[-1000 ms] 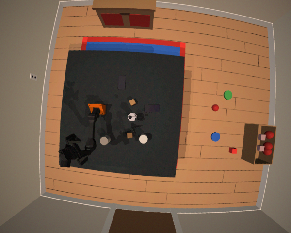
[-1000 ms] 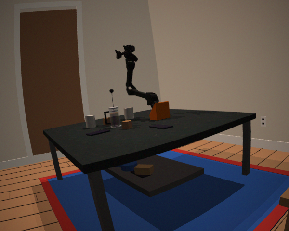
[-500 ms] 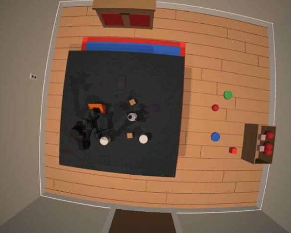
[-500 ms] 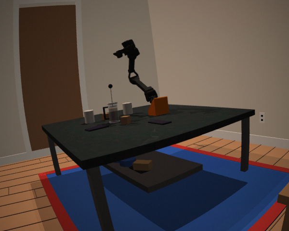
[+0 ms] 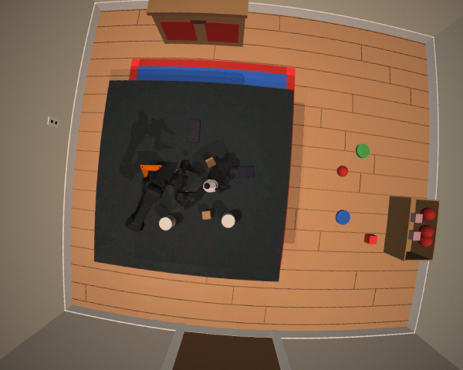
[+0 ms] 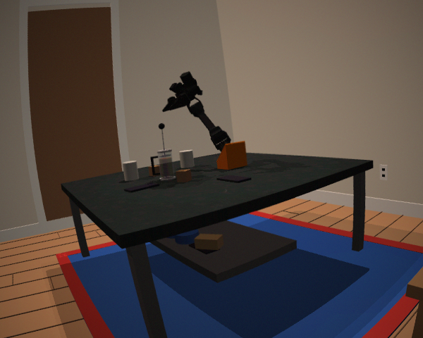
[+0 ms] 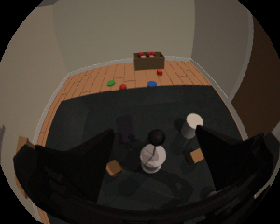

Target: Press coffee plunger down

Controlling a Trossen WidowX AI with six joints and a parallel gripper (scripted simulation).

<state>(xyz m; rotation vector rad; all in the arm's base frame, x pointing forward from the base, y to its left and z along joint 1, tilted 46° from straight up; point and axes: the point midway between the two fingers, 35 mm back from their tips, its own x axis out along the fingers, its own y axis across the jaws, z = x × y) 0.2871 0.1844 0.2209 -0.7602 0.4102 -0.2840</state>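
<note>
The glass coffee press lies 40 mm ahead of my gripper tip, 20 mm to the right of it and 210 mm below it. The rest, counted from my gripper tip: brown box: 10 mm ahead, 270 mm to the left, 600 mm below.
</note>
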